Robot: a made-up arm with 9 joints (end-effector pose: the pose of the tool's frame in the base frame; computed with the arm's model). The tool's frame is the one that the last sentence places.
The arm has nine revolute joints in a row. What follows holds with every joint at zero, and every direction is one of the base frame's. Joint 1 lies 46.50 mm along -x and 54.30 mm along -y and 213.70 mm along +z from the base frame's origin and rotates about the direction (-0.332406, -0.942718, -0.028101). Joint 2 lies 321.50 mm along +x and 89.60 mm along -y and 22.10 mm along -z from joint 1 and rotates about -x. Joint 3 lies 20.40 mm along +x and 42.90 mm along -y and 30.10 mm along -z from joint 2 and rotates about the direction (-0.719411, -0.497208, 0.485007). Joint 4 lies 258.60 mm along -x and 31.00 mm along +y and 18.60 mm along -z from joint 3 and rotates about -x. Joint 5 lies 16.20 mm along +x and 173.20 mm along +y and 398.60 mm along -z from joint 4 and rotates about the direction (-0.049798, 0.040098, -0.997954). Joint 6 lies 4.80 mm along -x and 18.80 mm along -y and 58.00 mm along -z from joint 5 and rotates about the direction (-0.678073, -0.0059, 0.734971). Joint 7 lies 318.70 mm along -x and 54.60 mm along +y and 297.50 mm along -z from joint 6 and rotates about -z. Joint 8 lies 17.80 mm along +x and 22.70 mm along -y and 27.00 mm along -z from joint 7 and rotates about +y. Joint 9 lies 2.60 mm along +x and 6.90 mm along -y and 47.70 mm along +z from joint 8 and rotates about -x. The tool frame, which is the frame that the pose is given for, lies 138.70 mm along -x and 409.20 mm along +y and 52.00 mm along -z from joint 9; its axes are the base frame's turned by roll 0.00, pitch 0.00 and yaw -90.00 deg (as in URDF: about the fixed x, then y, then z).
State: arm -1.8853 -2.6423 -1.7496 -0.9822 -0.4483 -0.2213 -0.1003 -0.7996 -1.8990
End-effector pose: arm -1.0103 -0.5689 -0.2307 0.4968 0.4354 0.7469 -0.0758
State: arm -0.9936 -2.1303 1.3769 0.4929 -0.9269 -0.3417 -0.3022 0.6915 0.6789
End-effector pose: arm -0.4868 0.9996 -0.4343 0.8722 -0.0896 0.1280 -0.4634
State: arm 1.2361 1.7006 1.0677 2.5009 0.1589 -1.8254 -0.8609 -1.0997 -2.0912
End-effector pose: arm -0.5071 0.7546 0.5585 0.1882 -0.9381 0.1095 -0.2695
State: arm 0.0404 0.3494 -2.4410 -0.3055 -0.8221 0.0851 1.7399 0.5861 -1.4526
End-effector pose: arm 0.3638 0.1754 0.5288 0.8700 -0.2912 -0.3572 0.1755
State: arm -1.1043 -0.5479 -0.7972 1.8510 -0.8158 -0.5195 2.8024 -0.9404 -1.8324
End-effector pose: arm -0.6092 -0.0433 0.2070 0.5920 -0.0154 -0.1355 -0.7943
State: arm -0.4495 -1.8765 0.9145 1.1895 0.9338 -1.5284 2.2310 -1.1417 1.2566
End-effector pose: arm 0.7809 0.4806 -0.6633 0.4403 0.4044 -0.7981 -0.0753
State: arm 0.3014 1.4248 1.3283 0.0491 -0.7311 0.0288 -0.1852 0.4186 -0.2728
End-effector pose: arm -0.0265 -0.8209 1.1576 0.1991 -0.9120 -0.3581 0.0212
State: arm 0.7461 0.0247 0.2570 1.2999 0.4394 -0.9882 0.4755 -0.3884 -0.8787
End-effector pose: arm 0.6689 -0.4684 -0.0257 0.2033 0.6602 -0.6840 -0.2344
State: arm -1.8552 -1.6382 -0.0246 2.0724 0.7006 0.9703 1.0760 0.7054 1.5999
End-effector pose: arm -0.8787 -0.3271 0.8911 0.3704 -0.8566 -0.0243 0.3584
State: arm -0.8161 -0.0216 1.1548 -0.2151 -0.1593 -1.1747 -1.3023 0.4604 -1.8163
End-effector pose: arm -0.3125 -0.1921 -0.2717 0.3746 0.1059 0.9205 -0.0326
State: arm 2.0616 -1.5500 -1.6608 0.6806 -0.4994 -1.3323 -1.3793 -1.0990 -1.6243
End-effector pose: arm -0.7791 -0.3736 -0.2391 0.0127 0.5074 0.6540 0.5609
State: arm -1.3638 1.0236 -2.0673 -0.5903 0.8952 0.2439 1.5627 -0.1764 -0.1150
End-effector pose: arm 0.1554 0.6747 -0.5551 0.7174 0.6781 0.0706 0.1433
